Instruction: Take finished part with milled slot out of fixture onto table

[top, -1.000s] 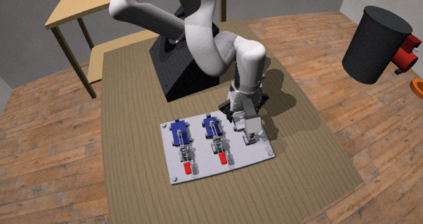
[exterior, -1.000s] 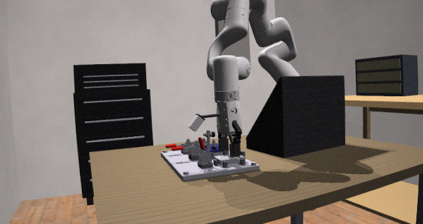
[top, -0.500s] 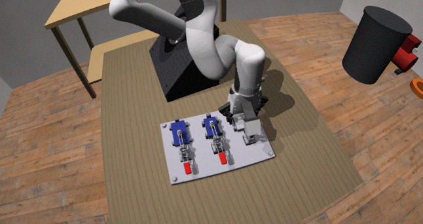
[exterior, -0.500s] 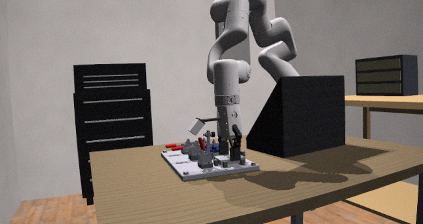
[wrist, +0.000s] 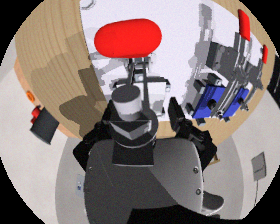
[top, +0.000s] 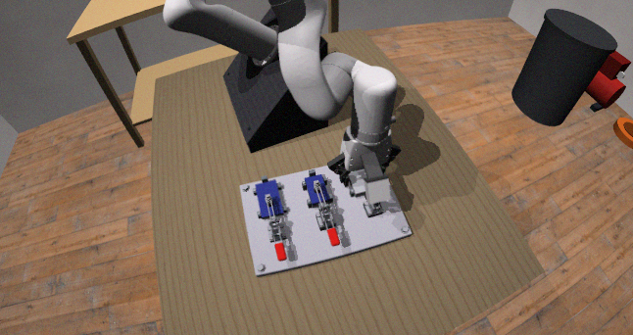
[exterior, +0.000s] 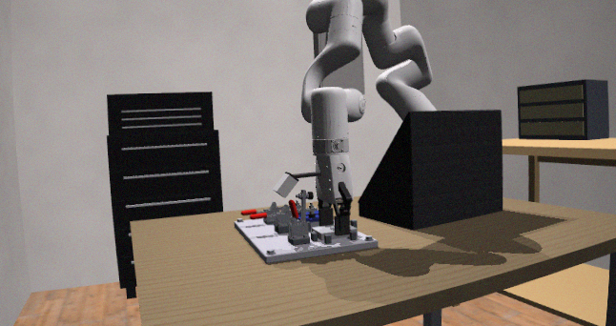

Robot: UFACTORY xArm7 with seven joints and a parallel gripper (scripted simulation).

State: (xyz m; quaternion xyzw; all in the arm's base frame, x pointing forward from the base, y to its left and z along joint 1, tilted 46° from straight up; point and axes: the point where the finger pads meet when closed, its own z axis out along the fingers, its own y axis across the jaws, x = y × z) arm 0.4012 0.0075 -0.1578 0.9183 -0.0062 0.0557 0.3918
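My gripper is now 10 mm past the grey finished part and 10 mm above it. Also, from my hand: grey fixture plate (110 mm to the right, 40 mm ahead, 30 mm below).
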